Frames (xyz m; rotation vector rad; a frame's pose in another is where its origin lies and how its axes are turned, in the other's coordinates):
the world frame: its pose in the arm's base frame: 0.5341 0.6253 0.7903 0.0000 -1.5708 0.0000
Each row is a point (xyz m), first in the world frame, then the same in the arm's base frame.
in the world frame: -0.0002 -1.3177 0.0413
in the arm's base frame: 0.4928 -0.6924 0.7901
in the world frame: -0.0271 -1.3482 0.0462
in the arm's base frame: 0.4879 -0.7229 0.7632
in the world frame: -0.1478 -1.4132 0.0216
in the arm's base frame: 0.5125 -0.7879 0.6425
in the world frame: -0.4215 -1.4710 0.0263
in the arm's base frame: 0.5078 -0.8457 0.3688
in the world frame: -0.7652 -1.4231 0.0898
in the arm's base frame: 0.4443 -0.7978 0.0251
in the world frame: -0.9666 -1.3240 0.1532
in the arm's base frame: 0.3809 -0.6987 -0.1763
